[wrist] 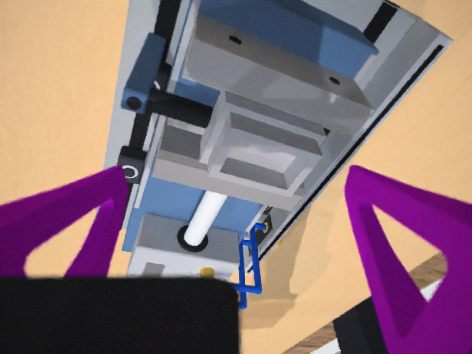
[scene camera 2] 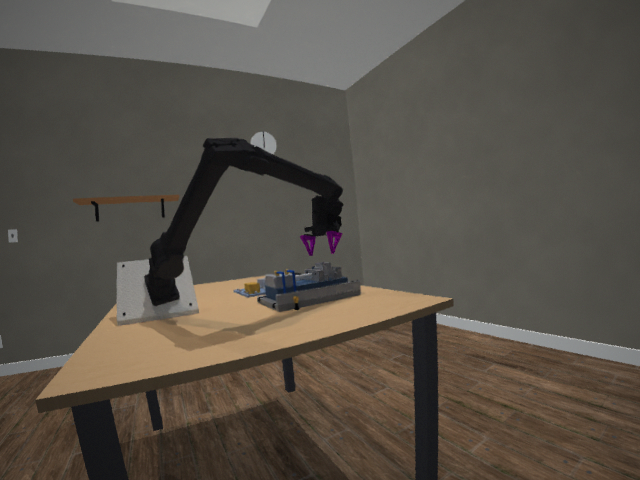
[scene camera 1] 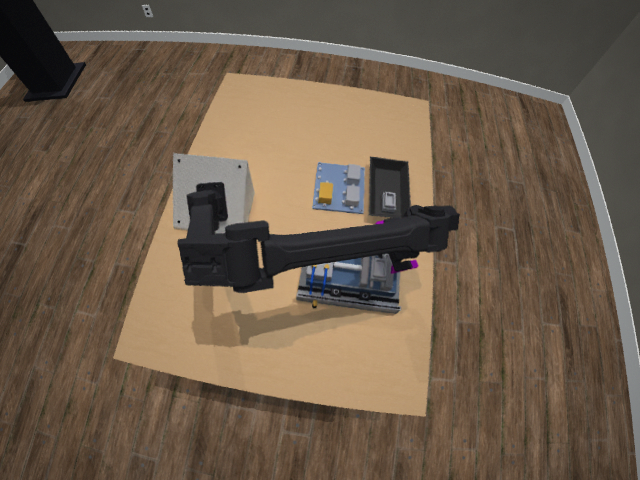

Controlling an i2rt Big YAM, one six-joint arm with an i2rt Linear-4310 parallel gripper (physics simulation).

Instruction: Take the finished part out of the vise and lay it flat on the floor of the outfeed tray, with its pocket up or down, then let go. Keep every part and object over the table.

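Frame: origin at the arm's base, x back, y left, z down, level; millimetres.
Where they show: gripper, between the fingertips: (wrist: 236,178) (scene camera 2: 321,254) (scene camera 1: 386,256); arm's base, origin of its link: (scene camera 2: 161,288) (scene camera 1: 212,201).
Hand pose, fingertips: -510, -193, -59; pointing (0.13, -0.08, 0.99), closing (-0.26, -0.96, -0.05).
Note:
Each offset is from my fingertips to the top centre of the thing, as dx, dy, dz. "*": to the spot under its first point.
The finished part {+14, -20, +27} (scene camera 1: 379,269) (wrist: 265,150) is a grey block with a rectangular pocket facing up. It sits in the vise {+81, -14, +43} (scene camera 1: 347,304) (scene camera 2: 319,296) (wrist: 280,102), between the two grey jaws; in the wrist view a gap shows between the part and the holed jaw. My gripper (scene camera 2: 321,254) (wrist: 236,178) is open and empty, its purple fingers above the vise and apart from the part. The outfeed tray {* -66, +357, +130} (scene camera 1: 387,176) is a dark open box beside the vise in scene camera 1, with a small grey pocketed part {-56, +241, +95} (scene camera 1: 389,200) on its floor.
A blue plate {+106, +308, +134} (scene camera 1: 334,178) next to the tray holds a yellow block {+156, +268, +98} (scene camera 1: 325,192) and grey blocks {+67, +260, +98} (scene camera 1: 353,195). Blue hoses {* +198, -62, +33} (scene camera 1: 312,281) (scene camera 2: 283,281) (wrist: 256,260) rise at the vise's end. A black stop rod {+4, +28, +46} (wrist: 180,107) reaches to the part's side. The table edge lies close beyond the tray.

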